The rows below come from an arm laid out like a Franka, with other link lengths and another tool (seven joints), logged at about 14 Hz.
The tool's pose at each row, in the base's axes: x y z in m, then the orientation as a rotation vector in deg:
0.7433 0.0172 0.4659 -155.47 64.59 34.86
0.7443 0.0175 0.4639 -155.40 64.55 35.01
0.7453 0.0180 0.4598 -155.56 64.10 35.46
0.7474 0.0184 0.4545 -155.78 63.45 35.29
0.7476 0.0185 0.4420 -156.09 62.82 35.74
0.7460 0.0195 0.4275 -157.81 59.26 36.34
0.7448 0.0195 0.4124 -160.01 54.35 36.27
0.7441 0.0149 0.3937 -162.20 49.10 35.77
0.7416 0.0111 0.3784 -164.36 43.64 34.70
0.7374 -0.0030 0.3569 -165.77 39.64 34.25
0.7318 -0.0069 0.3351 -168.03 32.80 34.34
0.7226 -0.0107 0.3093 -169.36 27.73 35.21
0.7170 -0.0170 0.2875 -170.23 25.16 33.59
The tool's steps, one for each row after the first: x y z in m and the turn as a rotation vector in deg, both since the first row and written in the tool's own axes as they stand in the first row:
0.0013 -0.0010 0.0016 0.00 -0.12 -0.01
0.0033 -0.0021 0.0051 -0.24 -0.36 -0.28
0.0066 -0.0040 0.0094 -0.23 -0.29 -0.75
0.0119 -0.0045 0.0207 -0.56 -0.50 -1.16
0.0163 -0.0045 0.0347 -1.64 -0.63 -3.60
0.0218 -0.0040 0.0488 -2.72 -0.38 -7.00
0.0322 -0.0007 0.0647 -3.72 0.09 -10.62
0.0394 0.0034 0.0783 -4.59 0.90 -14.39
0.0548 0.0158 0.0952 -5.33 1.27 -17.08
0.0629 0.0220 0.1157 -7.03 1.48 -21.53
0.0703 0.0305 0.1409 -8.49 1.11 -24.70
0.0799 0.0384 0.1607 -8.60 2.12 -26.50

